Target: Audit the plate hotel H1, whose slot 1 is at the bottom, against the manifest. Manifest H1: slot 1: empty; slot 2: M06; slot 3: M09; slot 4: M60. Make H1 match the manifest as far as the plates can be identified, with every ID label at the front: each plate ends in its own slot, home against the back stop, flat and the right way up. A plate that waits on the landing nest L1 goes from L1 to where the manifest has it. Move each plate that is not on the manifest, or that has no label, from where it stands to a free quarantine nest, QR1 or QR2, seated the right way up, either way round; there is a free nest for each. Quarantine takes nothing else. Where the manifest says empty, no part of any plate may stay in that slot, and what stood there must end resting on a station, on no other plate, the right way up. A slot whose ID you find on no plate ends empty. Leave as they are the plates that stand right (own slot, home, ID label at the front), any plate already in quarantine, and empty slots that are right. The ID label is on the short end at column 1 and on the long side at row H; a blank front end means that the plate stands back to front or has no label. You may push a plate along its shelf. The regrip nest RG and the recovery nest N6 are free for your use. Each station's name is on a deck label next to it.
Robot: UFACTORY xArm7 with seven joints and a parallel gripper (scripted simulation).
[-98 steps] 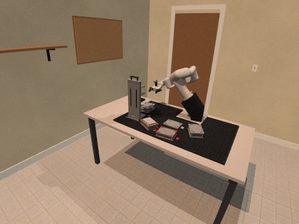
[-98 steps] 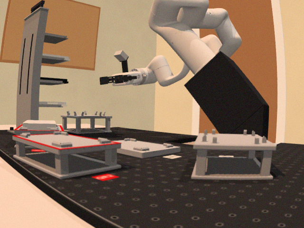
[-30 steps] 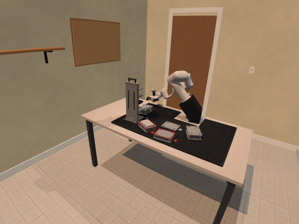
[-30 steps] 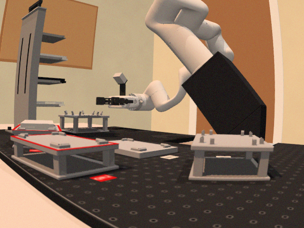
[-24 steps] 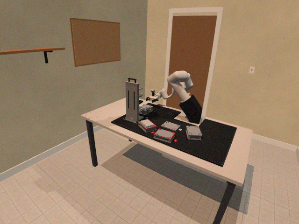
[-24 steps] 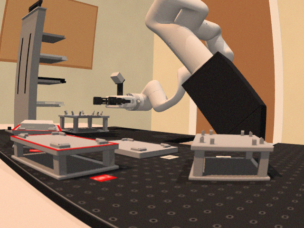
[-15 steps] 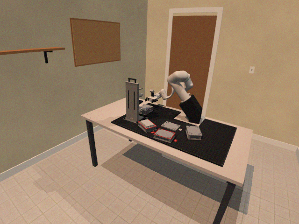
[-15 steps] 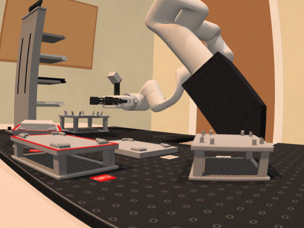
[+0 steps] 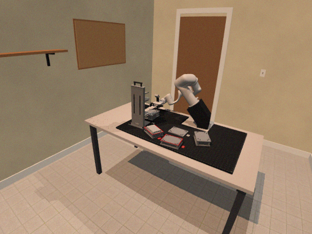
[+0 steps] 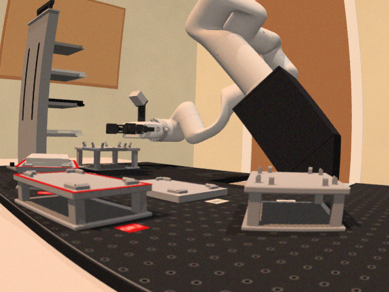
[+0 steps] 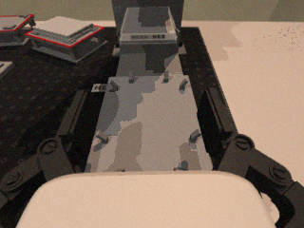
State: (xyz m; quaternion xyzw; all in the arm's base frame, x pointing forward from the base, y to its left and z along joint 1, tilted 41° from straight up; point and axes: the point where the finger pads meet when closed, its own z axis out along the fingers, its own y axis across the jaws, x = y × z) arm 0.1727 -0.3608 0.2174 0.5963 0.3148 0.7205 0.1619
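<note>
The clear plate is 220 mm ahead of my hand, 30 mm to the left of it and 20 mm below it. The rest, counted from my hand: black plate 220 mm ahead, 60 mm above, 30 mm to the left; then H1 deck label 150 mm ahead, 120 mm to the left, 120 mm below; then RG label 120 mm below, 60 mm behind, 10 mm to the right.
</note>
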